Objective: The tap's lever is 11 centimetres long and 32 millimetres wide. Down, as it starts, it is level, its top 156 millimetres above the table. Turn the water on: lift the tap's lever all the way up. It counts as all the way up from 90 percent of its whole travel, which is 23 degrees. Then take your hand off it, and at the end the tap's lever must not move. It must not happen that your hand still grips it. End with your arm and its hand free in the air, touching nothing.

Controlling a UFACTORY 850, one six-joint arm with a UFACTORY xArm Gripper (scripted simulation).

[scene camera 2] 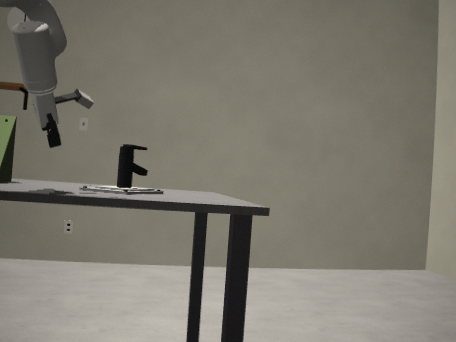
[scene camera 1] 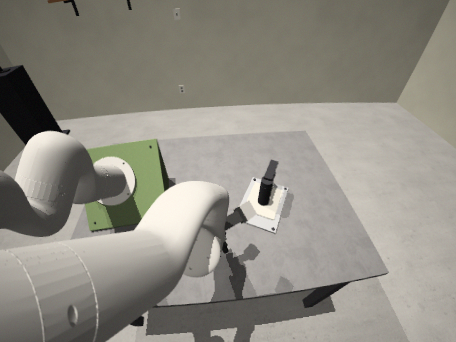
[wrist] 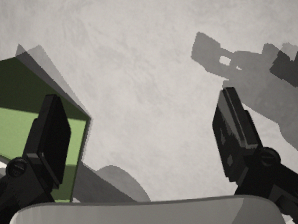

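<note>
I can see my gripper and a tap. In the wrist view, too, I find my gripper.
</note>
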